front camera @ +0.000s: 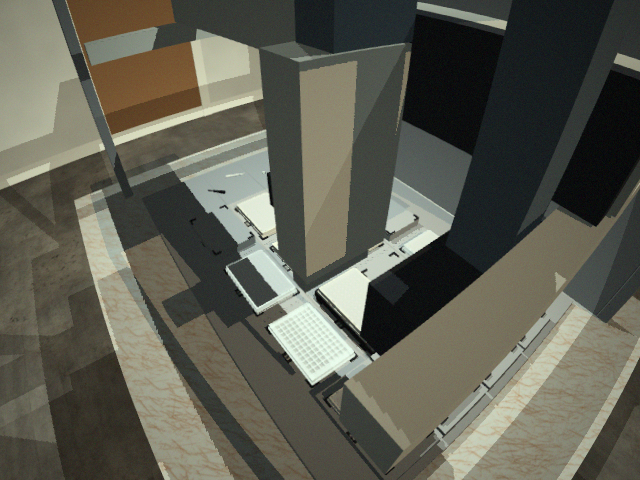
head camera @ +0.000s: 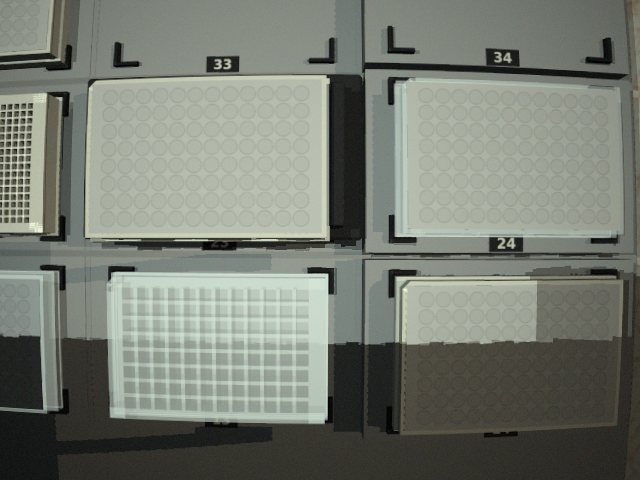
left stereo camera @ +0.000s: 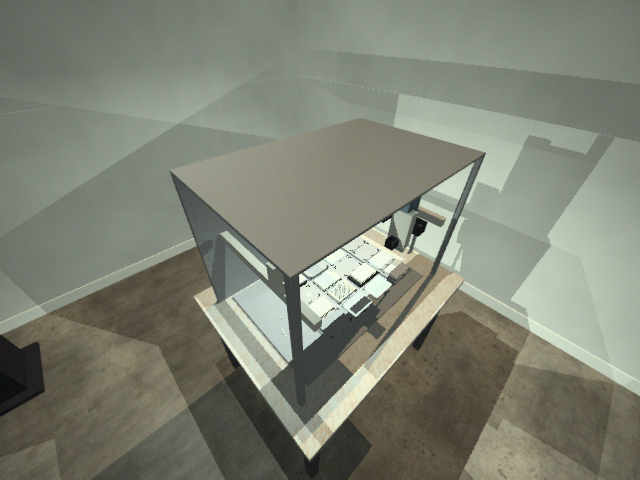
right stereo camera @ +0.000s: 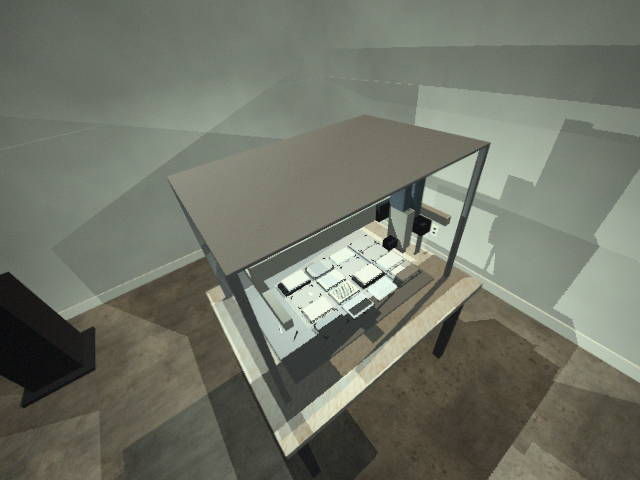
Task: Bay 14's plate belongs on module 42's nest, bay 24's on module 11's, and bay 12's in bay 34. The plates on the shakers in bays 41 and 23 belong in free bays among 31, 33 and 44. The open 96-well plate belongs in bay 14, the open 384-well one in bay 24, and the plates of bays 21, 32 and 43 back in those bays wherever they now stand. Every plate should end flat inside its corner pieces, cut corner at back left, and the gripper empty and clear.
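Frame: origin at the robot's base, x left, y ahead, z down, level; metres.
Seen in the pictures: gripper, fingertip midpoint: (right stereo camera: 408, 247); robot's base at its link origin: (front camera: 195, 227) (left stereo camera: 331, 339) (right stereo camera: 325, 339).
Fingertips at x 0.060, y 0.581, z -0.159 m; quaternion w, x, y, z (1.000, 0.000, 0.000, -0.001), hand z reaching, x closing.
Offsets run from my fingertips to a thing's top centre. "pt": to the spot under its first point.
The gripper (left stereo camera: 412, 241) (right stereo camera: 417, 241) hangs at the right of the deck; one jaw shows under its black body and the other is hidden, so its opening cannot be told. Lidded plates lie in bay 24 @(pt dx +0.090, dy -0.028, dz +0.130 m) (head camera: 511, 155), bay 14 @(pt dx +0.008, dy -0.053, dz +0.130 m) (head camera: 465, 310) and bay 12 @(pt dx -0.015, dy -0.342, dz +0.144 m) (front camera: 263, 279). A plate @(dx +0.087, dy -0.189, dz +0.122 m) (head camera: 206, 155) sits on bay 23's shaker. The open 96-well plate @(dx -0.017, dy -0.189, dz +0.144 m) (head camera: 217, 351) (front camera: 312, 341) is in bay 13, the open 384-well plate @(pt dx +0.088, dy -0.308, dz +0.145 m) (head camera: 18, 165) in bay 22. Plates in bays 21 @(dx +0.090, dy -0.517, dz +0.144 m) (right stereo camera: 317, 310), 32 (right stereo camera: 330, 281) and 43 @(dx +0.304, dy -0.189, dz +0.144 m) (right stereo camera: 342, 254) show. Bay 41's shaker carries a plate @(dx +0.303, dy -0.511, dz +0.122 m) (right stereo camera: 295, 280). Module 42 @(dx +0.303, dy -0.353, dz +0.137 m) (right stereo camera: 319, 268) bears no plate.
The grey column (front camera: 325, 170) blocks much of the front view. A beige beam (front camera: 465, 310) crosses its right side. Bays 33 @(pt dx +0.171, dy -0.190, dz +0.159 m) (head camera: 222, 31) and 34 @(pt dx +0.166, dy -0.028, dz +0.144 m) (head camera: 496, 31) hold no plate in their visible parts. Module 11 lies in dark shadow. Small loose items @(dx +0.037, dy -0.678, dz +0.151 m) (front camera: 217, 191) lie at the left of the deck.
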